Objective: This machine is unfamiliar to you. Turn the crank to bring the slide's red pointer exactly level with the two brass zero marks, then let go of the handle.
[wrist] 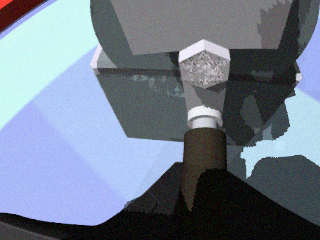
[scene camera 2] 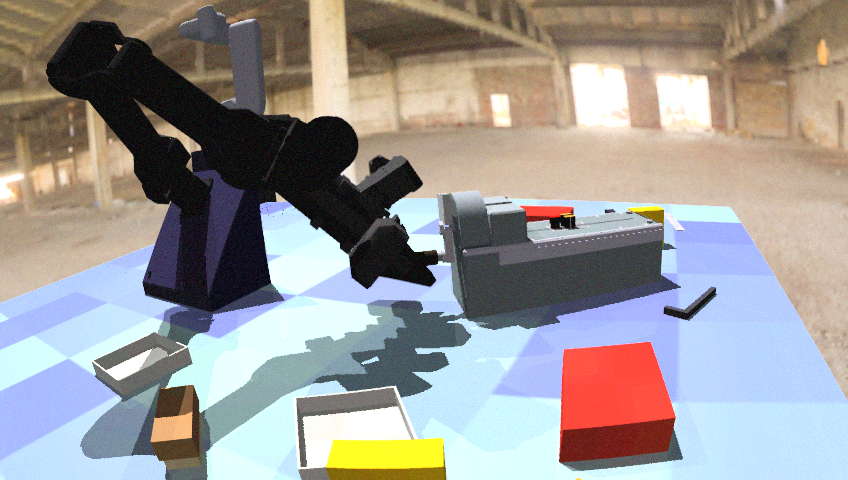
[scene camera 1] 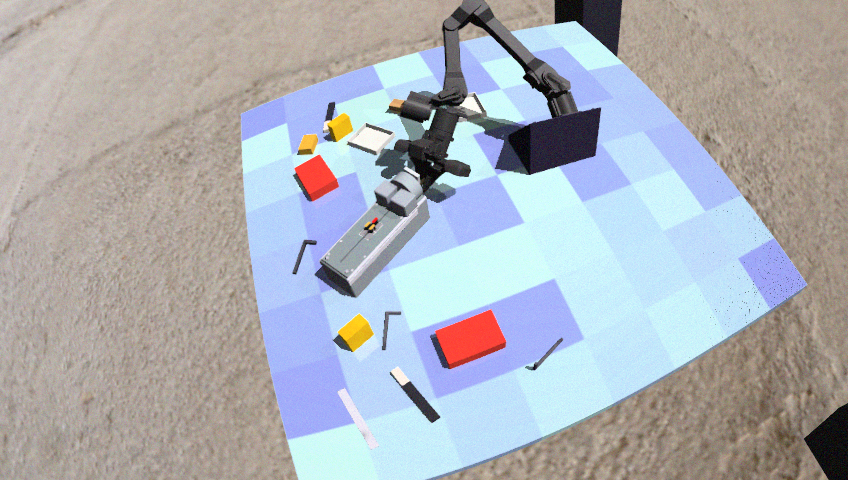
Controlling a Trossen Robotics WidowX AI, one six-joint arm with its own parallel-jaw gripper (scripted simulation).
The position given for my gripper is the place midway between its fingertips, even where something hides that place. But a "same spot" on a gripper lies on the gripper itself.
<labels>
my gripper: wrist; scene camera 2 432, 281; scene camera 1
same spot on my gripper: (wrist: 159, 205) = (scene camera 1: 427, 177)
same spot on grey machine: (scene camera 1: 354, 261) = (scene camera 2: 613, 216)
</labels>
